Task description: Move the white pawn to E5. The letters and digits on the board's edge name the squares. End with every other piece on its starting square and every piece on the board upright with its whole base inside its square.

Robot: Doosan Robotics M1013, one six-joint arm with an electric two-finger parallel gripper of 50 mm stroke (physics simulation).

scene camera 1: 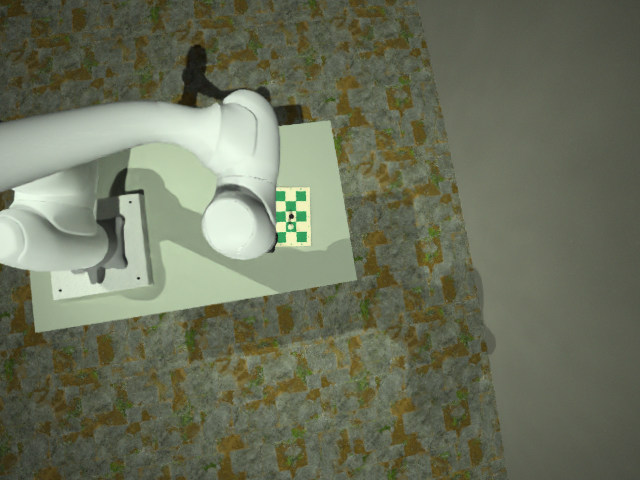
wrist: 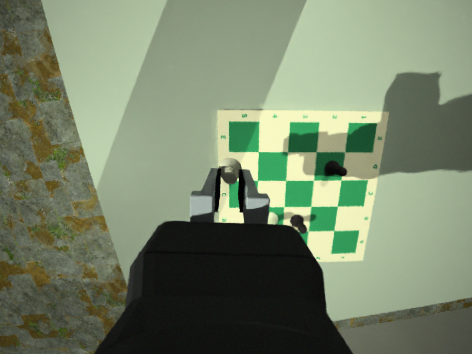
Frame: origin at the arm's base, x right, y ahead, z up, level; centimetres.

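Seen in the pictures: gripper, between the fingertips: point(wrist: 229, 181); arm's base, origin of its link: point(scene camera 1: 99, 245).
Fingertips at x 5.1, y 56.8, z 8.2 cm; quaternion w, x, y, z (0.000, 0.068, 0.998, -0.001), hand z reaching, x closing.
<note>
Offsets run from my fingertips to a thing's top centre. "*": to the spot under its first point. Level surfaces: height alone.
My gripper point(wrist: 229, 181) is shut on the white pawn {dy -1.0, dx -0.1, dz +2.9 cm} point(wrist: 230, 169) and holds it above the board. In the wrist view the pawn shows over the board's 5-side edge, below the green E5 square {* dy -2.8, dx -2.0, dz -10.5 cm} point(wrist: 243, 136). The chessboard {dy +5.5, dx -9.0, dz -10.5 cm} point(scene camera 1: 308, 222) point(wrist: 320, 116) is partly hidden by the arm in the scene view and by the gripper in the wrist view. A black piece {dy +2.2, dx -13.5, dz -7.3 cm} point(wrist: 334, 168) stands on D2. Another black piece {dy +9.5, dx -8.6, dz -7.3 cm} point(scene camera 1: 291, 216) point(wrist: 298, 222) stands on B3. A second white piece {dy +8.9, dx -4.9, dz -6.1 cm} point(scene camera 1: 290, 226) point(wrist: 272, 218) stands on B4, mostly hidden by the gripper in the wrist view. The fingertips are hidden in the scene view.
The board lies on a pale green table top {dz -11.1 cm} point(scene camera 1: 320, 155) point(wrist: 345, 50). The arm's white base plate point(scene camera 1: 136, 258) is at the left in the scene view. Arm shadows cross the table and part of the board. A stone-patterned floor point(scene camera 1: 361, 387) point(wrist: 40, 200) surrounds the table.
</note>
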